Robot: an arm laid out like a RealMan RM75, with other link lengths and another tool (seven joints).
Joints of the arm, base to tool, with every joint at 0 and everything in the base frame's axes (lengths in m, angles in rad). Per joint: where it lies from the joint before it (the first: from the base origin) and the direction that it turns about. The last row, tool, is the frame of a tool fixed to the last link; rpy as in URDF.
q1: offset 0 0 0.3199 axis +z
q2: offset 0 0 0 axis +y
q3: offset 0 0 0.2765 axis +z
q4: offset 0 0 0 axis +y
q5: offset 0 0 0.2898 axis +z
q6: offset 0 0 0 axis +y
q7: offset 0 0 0.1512 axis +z
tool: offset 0.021 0.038 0.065 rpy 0.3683 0 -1.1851
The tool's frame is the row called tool.
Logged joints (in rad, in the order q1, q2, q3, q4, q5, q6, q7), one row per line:
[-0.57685 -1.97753 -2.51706 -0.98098 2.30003 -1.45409 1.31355]
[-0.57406 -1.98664 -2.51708 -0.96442 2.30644 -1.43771 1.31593]
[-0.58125 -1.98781 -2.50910 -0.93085 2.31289 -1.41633 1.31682]
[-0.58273 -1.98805 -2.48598 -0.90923 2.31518 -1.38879 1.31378]
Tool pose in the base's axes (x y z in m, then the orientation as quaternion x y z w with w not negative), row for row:
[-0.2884 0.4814 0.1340 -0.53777 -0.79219 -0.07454 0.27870]
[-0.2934 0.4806 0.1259 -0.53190 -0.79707 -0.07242 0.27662]
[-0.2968 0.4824 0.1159 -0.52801 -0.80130 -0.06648 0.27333]
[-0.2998 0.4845 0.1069 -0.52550 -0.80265 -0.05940 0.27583]
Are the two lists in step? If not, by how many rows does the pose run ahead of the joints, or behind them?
They are in step.
